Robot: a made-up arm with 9 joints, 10 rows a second.
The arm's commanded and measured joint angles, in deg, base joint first. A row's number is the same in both.
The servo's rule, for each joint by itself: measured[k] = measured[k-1] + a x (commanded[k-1-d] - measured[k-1]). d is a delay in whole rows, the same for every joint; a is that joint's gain. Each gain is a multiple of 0.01, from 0.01 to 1. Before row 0 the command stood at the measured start. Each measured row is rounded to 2 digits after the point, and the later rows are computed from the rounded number. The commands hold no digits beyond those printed.
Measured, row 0:
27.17, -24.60, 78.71, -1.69, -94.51, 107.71, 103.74, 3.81, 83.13
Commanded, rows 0 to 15:
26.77, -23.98, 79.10, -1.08, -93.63, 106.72, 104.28, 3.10, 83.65
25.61, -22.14, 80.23, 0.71, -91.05, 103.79, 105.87, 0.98, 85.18
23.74, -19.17, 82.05, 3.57, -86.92, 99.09, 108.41, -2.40, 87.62
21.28, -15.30, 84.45, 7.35, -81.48, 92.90, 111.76, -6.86, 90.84
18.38, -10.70, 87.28, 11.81, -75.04, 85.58, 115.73, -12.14, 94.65
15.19, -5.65, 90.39, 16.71, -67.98, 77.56, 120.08, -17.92, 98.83
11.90, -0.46, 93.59, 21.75, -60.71, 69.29, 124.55, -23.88, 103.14
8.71, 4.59, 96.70, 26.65, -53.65, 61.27, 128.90, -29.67, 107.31
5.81, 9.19, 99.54, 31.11, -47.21, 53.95, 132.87, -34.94, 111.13
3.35, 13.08, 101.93, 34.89, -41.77, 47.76, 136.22, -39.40, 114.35
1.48, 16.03, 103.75, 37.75, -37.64, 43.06, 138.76, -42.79, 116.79
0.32, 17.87, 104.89, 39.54, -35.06, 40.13, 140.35, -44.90, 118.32
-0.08, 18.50, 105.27, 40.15, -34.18, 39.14, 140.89, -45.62, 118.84
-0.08, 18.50, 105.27, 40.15, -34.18, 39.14, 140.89, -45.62, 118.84
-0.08, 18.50, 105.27, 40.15, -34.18, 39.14, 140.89, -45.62, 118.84
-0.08, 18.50, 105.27, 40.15, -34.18, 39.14, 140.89, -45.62, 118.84
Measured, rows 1 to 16:
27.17, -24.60, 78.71, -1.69, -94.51, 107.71, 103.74, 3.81, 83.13
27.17, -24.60, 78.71, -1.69, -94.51, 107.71, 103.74, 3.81, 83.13
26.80, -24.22, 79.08, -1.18, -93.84, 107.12, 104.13, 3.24, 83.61
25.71, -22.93, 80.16, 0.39, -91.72, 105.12, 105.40, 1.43, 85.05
23.90, -20.60, 81.94, 3.03, -88.07, 101.50, 107.60, -1.63, 87.41
21.49, -17.31, 84.30, 6.62, -83.06, 96.34, 110.64, -5.81, 90.57
18.63, -13.21, 87.10, 10.93, -76.96, 89.88, 114.36, -10.87, 94.32
15.47, -8.52, 90.19, 15.73, -70.14, 82.49, 118.54, -16.51, 98.47
12.19, -3.52, 93.39, 20.73, -62.97, 74.57, 122.93, -22.41, 102.77
8.99, 1.51, 96.50, 25.64, -55.89, 66.59, 127.29, -28.22, 106.95
6.06, 6.27, 99.36, 30.18, -49.29, 59.01, 131.36, -33.60, 110.80
3.57, 10.49, 101.78, 34.09, -43.57, 52.26, 134.91, -38.24, 114.07
1.65, 13.92, 103.63, 37.13, -39.06, 46.74, 137.72, -41.88, 116.57
0.43, 16.37, 104.81, 39.13, -36.02, 42.77, 139.64, -44.30, 118.18
-0.04, 17.69, 105.24, 39.98, -34.62, 40.59, 140.55, -45.36, 118.79
-0.08, 18.19, 105.27, 40.12, -34.29, 39.72, 140.80, -45.57, 118.84
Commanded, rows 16 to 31:
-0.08, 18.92, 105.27, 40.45, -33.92, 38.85, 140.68, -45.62, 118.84
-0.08, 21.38, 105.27, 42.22, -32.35, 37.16, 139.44, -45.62, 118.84
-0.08, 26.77, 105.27, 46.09, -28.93, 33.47, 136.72, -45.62, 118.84
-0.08, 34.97, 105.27, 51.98, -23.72, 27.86, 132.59, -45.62, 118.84
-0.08, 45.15, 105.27, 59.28, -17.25, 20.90, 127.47, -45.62, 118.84
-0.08, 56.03, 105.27, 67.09, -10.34, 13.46, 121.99, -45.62, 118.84
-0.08, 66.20, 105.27, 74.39, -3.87, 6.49, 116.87, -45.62, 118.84
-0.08, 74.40, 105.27, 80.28, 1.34, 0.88, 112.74, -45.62, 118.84
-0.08, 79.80, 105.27, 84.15, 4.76, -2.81, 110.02, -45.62, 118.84
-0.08, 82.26, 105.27, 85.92, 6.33, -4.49, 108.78, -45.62, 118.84
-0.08, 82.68, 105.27, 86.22, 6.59, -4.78, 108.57, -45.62, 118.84
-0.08, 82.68, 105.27, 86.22, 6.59, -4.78, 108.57, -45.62, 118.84
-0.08, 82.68, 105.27, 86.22, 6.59, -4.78, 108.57, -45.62, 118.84
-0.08, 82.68, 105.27, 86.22, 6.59, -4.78, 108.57, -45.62, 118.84
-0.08, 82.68, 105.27, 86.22, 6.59, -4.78, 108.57, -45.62, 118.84
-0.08, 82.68, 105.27, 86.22, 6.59, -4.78, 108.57, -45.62, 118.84
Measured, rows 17 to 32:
-0.08, 18.38, 105.27, 40.14, -34.21, 39.37, 140.87, -45.61, 118.84
-0.08, 18.45, 105.27, 40.15, -34.19, 39.23, 140.88, -45.62, 118.84
-0.08, 18.74, 105.27, 40.40, -33.98, 39.00, 140.73, -45.62, 118.84
-0.08, 20.38, 105.27, 41.91, -32.74, 37.90, 139.79, -45.62, 118.84
-0.08, 24.34, 105.27, 45.38, -29.84, 35.24, 137.55, -45.62, 118.84
-0.08, 30.93, 105.27, 50.86, -25.19, 30.81, 133.93, -45.62, 118.84
-0.08, 39.75, 105.27, 57.85, -19.16, 24.86, 129.21, -45.62, 118.84
-0.08, 49.84, 105.27, 65.52, -12.46, 18.02, 123.94, -45.62, 118.84
-0.08, 59.98, 105.27, 72.88, -5.93, 11.10, 118.78, -45.62, 118.84
-0.08, 68.92, 105.27, 79.02, -0.40, 4.97, 114.37, -45.62, 118.84
-0.08, 75.67, 105.27, 83.28, 3.52, 0.30, 111.19, -45.62, 118.84
-0.08, 79.76, 105.27, 85.47, 5.66, -2.57, 109.43, -45.62, 118.84
-0.08, 81.57, 105.27, 86.09, 6.37, -3.90, 108.80, -45.62, 118.84
-0.08, 82.26, 105.27, 86.20, 6.54, -4.43, 108.63, -45.62, 118.84
-0.08, 82.52, 105.27, 86.22, 6.58, -4.64, 108.59, -45.62, 118.84
-0.08, 82.62, 105.27, 86.22, 6.59, -4.72, 108.58, -45.62, 118.84

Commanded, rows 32 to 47:
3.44, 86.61, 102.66, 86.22, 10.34, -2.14, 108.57, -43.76, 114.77
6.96, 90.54, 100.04, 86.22, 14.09, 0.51, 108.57, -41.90, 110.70
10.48, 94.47, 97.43, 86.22, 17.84, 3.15, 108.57, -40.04, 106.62
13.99, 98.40, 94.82, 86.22, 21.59, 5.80, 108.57, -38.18, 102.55
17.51, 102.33, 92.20, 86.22, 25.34, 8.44, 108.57, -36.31, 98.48
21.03, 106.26, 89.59, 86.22, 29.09, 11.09, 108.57, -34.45, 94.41
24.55, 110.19, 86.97, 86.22, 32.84, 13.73, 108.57, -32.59, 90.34
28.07, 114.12, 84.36, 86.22, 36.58, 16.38, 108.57, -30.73, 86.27
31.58, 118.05, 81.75, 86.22, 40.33, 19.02, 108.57, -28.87, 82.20
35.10, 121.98, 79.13, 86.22, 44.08, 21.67, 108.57, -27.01, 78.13
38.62, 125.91, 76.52, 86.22, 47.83, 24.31, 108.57, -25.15, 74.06
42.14, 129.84, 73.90, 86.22, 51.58, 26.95, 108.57, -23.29, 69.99
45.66, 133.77, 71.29, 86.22, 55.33, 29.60, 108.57, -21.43, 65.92
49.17, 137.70, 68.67, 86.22, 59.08, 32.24, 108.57, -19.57, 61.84
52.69, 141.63, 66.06, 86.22, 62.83, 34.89, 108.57, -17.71, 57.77
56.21, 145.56, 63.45, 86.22, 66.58, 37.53, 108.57, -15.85, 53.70
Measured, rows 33 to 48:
-0.08, 82.66, 105.27, 86.22, 6.59, -4.76, 108.57, -45.62, 118.84
-0.08, 82.67, 105.27, 86.22, 6.59, -4.77, 108.57, -45.62, 118.84
3.16, 85.11, 102.82, 86.22, 9.44, -3.19, 108.57, -44.13, 115.10
6.66, 88.48, 100.21, 86.22, 12.97, -0.97, 108.57, -42.35, 111.05
10.17, 92.19, 97.60, 86.22, 16.67, 1.50, 108.57, -40.50, 106.97
13.68, 96.04, 94.99, 86.22, 20.41, 4.08, 108.57, -38.64, 102.90
17.20, 99.94, 92.37, 86.22, 24.16, 6.70, 108.57, -36.78, 98.83
20.72, 103.86, 89.76, 86.22, 27.91, 9.33, 108.57, -34.92, 94.76
24.24, 107.78, 87.14, 86.22, 31.66, 11.97, 108.57, -33.06, 90.69
27.76, 111.71, 84.53, 86.22, 35.40, 14.62, 108.57, -31.20, 86.62
31.27, 115.64, 81.92, 86.22, 39.15, 17.26, 108.57, -29.34, 82.55
34.79, 119.57, 79.30, 86.22, 42.90, 19.91, 108.57, -27.48, 78.48
38.31, 123.50, 76.69, 86.22, 46.65, 22.55, 108.57, -25.62, 74.41
41.83, 127.43, 74.07, 86.22, 50.40, 25.19, 108.57, -23.76, 70.34
45.35, 131.36, 71.46, 86.22, 54.15, 27.84, 108.57, -21.90, 66.27
48.86, 135.29, 68.84, 86.22, 57.90, 30.48, 108.57, -20.04, 62.19

